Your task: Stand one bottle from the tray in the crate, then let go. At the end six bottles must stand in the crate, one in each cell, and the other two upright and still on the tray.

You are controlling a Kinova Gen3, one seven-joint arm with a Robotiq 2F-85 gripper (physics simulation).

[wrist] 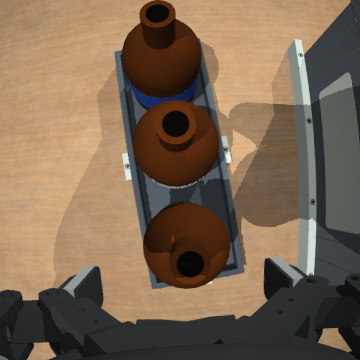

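Observation:
Three brown bottles stand upright in a row on the narrow grey tray. The far bottle has a blue band, the middle bottle shows a thin white edge, and the near bottle shows a sliver of green. My gripper is open, with its fingertips wide apart on either side of the tray's near end, and nothing is between them. It is above the tray, close to the near bottle in this view. Part of the crate shows at the right; its cells are out of view.
The crate's pale side strip with screws runs along the right, a short way from the tray. Small white brackets sit at the tray's long sides. Shadows fall on the wooden table around the tray.

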